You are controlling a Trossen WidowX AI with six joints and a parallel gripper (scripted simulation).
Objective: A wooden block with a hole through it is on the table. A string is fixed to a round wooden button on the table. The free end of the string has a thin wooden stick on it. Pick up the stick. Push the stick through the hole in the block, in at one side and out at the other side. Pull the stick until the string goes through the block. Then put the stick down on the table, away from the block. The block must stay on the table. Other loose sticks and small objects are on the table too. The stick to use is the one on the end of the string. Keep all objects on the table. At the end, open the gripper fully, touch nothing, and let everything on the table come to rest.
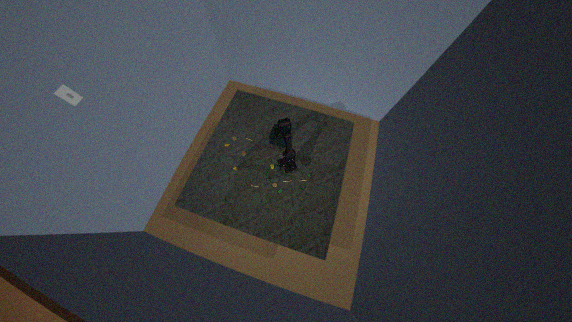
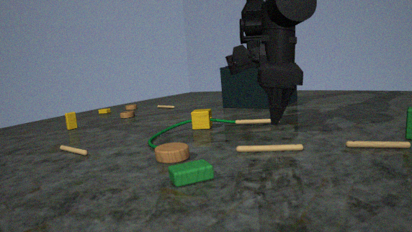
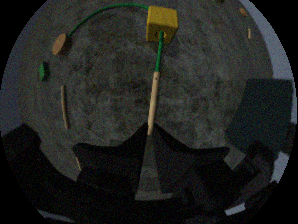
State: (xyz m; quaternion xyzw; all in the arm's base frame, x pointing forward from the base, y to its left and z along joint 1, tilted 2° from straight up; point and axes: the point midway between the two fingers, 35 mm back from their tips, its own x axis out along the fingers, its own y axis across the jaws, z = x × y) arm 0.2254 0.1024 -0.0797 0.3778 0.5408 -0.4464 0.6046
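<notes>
Now: the thin wooden stick 1 cm ahead of my gripper tip, 4 cm to the right of it and 1 cm above it. Round my gripper tip: green block (24 cm ahead, 1 cm to the right, 1 cm above); then yellow block (4 cm ahead, 12 cm to the right, 2 cm above); then round wooden button (20 cm ahead, 6 cm to the right, 1 cm above).
</notes>
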